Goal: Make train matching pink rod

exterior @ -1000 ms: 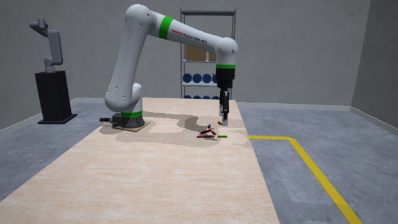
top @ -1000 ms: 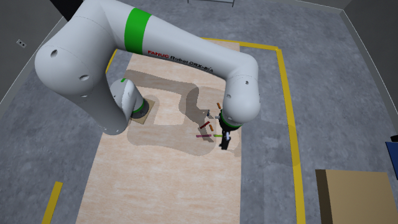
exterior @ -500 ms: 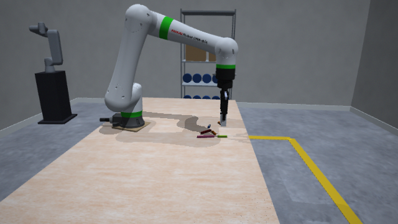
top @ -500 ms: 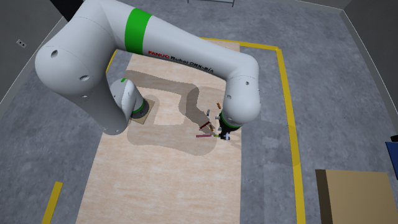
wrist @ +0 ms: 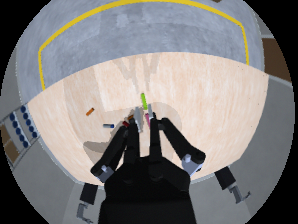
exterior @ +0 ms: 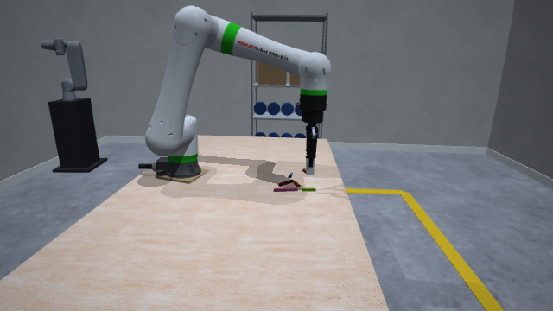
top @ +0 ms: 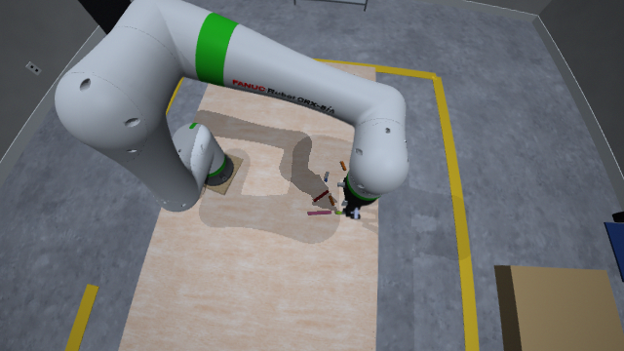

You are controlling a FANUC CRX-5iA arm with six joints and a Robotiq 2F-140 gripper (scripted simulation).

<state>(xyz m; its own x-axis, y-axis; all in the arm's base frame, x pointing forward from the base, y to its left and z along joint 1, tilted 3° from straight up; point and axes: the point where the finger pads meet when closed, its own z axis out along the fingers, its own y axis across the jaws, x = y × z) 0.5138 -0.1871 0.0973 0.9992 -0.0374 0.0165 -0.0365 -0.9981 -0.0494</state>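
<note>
The lime rod lies 10 cm below my hand. The rest, counted from my hand: pink rod: 10 cm below, 9 cm behind; blue rod: 13 cm to the left, 10 cm below, 6 cm behind; red rod: 10 cm below, 8 cm behind, 7 cm to the left.
</note>
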